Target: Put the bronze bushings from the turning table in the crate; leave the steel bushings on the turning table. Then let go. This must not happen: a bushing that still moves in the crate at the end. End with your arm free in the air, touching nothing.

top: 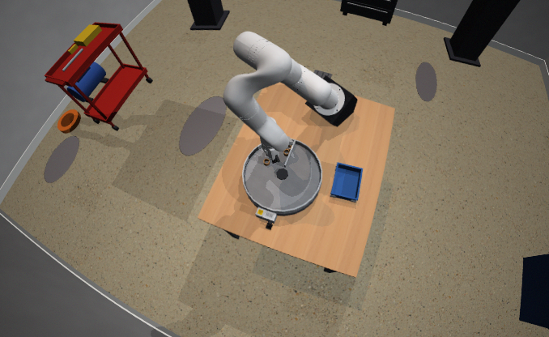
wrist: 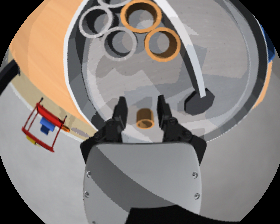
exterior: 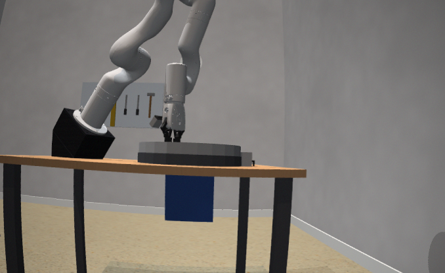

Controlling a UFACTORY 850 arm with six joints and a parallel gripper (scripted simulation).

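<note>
My gripper is now 6 cm short of the blue crate, 42 cm to the right of it and 6 cm above it. The rest, counted from my hand: grey turning table: 8 cm ahead, 7 cm to the left, 3 cm below.
</note>
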